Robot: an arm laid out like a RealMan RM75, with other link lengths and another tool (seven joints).
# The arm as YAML. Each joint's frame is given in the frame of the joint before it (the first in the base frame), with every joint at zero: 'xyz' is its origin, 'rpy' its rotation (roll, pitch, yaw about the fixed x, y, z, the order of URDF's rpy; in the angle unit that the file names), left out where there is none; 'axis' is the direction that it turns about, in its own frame. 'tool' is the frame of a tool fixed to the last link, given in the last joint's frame.
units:
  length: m
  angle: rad
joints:
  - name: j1
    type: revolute
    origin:
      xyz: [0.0, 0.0, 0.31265]
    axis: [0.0, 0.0, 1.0]
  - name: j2
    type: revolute
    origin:
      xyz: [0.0, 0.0, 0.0]
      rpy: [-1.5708, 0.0, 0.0]
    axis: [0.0, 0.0, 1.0]
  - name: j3
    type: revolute
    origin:
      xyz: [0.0, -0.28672, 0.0]
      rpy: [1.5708, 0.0, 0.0]
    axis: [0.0, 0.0, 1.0]
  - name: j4
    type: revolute
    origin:
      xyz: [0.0, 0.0, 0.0]
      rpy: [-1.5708, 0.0, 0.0]
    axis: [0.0, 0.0, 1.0]
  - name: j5
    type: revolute
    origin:
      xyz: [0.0, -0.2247, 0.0]
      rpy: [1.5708, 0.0, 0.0]
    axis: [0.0, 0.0, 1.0]
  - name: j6
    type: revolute
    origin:
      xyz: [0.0, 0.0, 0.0]
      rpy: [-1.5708, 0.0, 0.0]
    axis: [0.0, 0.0, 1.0]
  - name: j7
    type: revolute
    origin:
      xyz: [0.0, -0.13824, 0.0]
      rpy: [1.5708, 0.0, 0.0]
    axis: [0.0, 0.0, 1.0]
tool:
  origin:
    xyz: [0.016, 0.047, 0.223]
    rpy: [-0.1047, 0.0, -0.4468]
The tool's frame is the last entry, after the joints.
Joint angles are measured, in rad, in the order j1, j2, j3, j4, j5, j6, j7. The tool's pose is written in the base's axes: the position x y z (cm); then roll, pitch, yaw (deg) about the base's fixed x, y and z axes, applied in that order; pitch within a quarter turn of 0, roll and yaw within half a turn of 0. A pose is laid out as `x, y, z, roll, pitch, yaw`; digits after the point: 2 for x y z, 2 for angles.
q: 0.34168, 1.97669, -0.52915, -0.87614, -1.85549, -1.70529, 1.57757
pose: 24.08, 40.51, -0.12, -150.27, 28.31, 0.06
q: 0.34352, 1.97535, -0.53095, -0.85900, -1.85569, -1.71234, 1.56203
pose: 23.95, 40.16, -0.45, -150.79, 28.56, 0.40
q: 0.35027, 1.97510, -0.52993, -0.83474, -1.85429, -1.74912, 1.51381
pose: 23.08, 39.03, -1.02, -151.71, 28.89, 3.07
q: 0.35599, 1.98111, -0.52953, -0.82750, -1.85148, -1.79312, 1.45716
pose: 21.95, 37.73, -1.53, -152.15, 28.89, 7.07
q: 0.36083, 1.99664, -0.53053, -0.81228, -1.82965, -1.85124, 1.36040
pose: 20.05, 36.03, -2.10, -151.16, 29.56, 14.10
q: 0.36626, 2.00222, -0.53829, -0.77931, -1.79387, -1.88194, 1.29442
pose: 18.49, 35.20, -2.16, -149.38, 31.03, 19.06
